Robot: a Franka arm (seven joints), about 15 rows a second.
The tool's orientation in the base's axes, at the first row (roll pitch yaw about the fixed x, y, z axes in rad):
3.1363, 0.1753, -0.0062
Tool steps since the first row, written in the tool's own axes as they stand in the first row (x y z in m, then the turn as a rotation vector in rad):
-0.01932, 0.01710, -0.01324, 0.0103, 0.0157, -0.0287
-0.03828, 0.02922, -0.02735, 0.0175, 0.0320, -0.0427
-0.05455, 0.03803, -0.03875, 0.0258, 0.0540, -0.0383
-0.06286, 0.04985, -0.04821, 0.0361, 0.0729, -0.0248
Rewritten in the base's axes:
-0.01680, -0.01693, 0.01650, 0.0151, -0.0156, 0.0265
-0.03308, -0.02887, 0.03376, 0.0245, -0.0319, 0.0392
-0.04715, -0.03753, 0.04787, 0.0318, -0.0540, 0.0335
-0.05375, -0.04926, 0.05869, 0.0395, -0.0730, 0.0185

